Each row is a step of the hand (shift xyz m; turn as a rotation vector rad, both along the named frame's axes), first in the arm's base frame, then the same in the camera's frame.
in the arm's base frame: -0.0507 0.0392 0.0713 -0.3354 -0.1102 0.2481
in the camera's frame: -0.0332 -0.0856 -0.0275 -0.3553 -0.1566 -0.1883
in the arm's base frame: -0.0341 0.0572 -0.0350 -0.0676 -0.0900 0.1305
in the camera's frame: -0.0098 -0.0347 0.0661 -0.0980 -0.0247 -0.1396
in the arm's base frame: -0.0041 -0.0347 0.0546 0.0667 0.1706 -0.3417
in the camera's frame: -0.0175 -0.0053 -0.0622 0.1299 0.0812 0.3561
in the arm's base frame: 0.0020 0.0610 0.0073 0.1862 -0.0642 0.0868
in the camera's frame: 0.0246 -0.0504 0.0251 0.1475 0.0571 -0.1460
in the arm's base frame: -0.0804 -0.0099 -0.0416 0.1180 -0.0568 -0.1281
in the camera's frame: -0.0777 0.0066 0.0470 0.0897 0.1516 0.0505
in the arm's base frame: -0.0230 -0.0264 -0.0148 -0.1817 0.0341 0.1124
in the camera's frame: -0.0310 0.0216 0.0036 -0.1570 -0.1446 -0.0353
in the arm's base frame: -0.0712 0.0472 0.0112 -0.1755 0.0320 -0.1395
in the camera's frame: -0.0485 -0.0642 0.0309 -0.1490 0.0006 0.1705
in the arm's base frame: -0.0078 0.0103 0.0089 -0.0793 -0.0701 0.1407
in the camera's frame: -0.0035 -0.0153 -0.0003 -0.1015 -0.0493 -0.1352
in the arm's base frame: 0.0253 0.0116 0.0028 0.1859 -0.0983 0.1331
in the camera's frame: 0.0278 -0.0028 -0.0019 0.1339 0.0571 -0.2019
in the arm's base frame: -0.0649 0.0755 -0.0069 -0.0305 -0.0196 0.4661
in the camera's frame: -0.0318 -0.0739 0.0591 -0.0413 -0.2564 -0.3888
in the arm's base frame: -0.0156 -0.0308 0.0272 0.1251 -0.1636 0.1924
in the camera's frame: -0.0263 0.0037 -0.0350 0.0523 0.0556 -0.2713
